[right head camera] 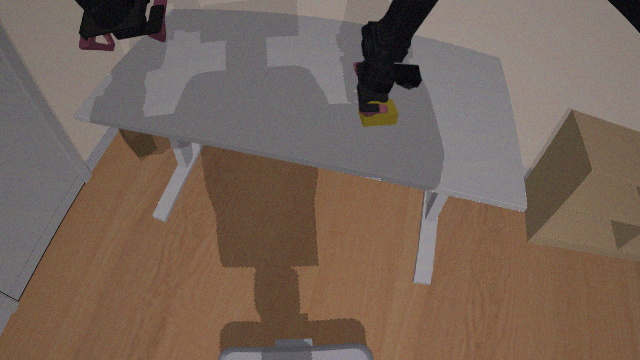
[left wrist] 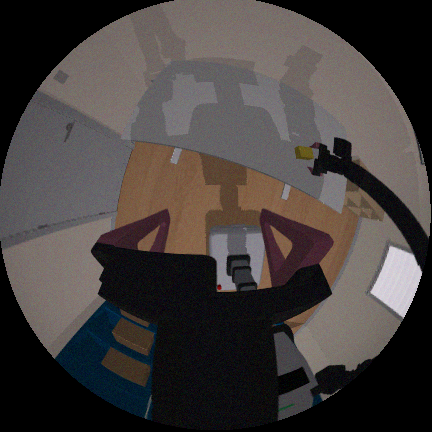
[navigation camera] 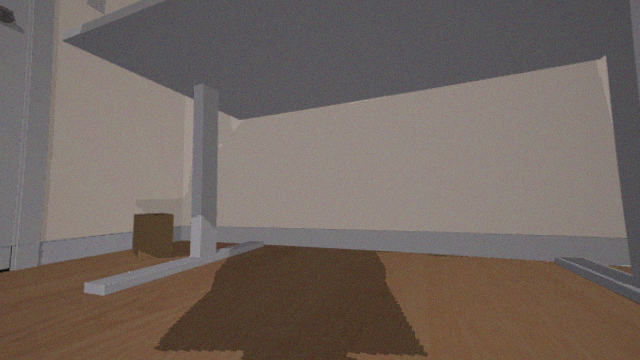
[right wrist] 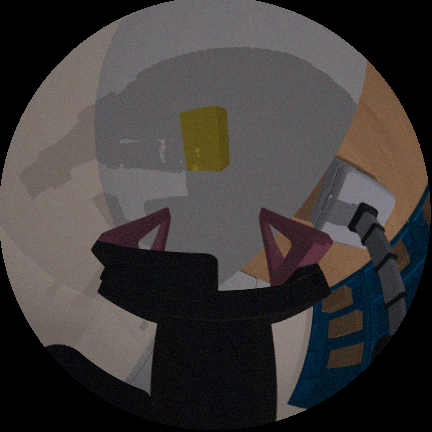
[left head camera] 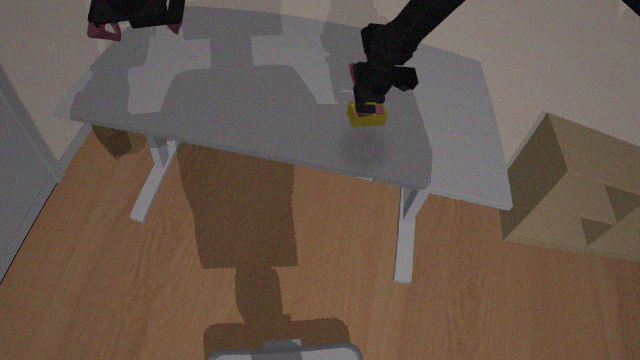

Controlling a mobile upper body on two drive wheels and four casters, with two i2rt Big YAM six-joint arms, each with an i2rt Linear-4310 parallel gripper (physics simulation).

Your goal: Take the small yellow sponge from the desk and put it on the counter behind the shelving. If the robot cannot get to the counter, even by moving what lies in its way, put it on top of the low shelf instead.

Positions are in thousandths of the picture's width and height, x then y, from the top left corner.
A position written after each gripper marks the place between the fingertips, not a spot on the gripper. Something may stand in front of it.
left gripper: right head camera 216,121; left wrist 497,494; left head camera 232,96; not seen in the navigation camera view (out of frame); not seen in the right wrist view (hidden by the right gripper)
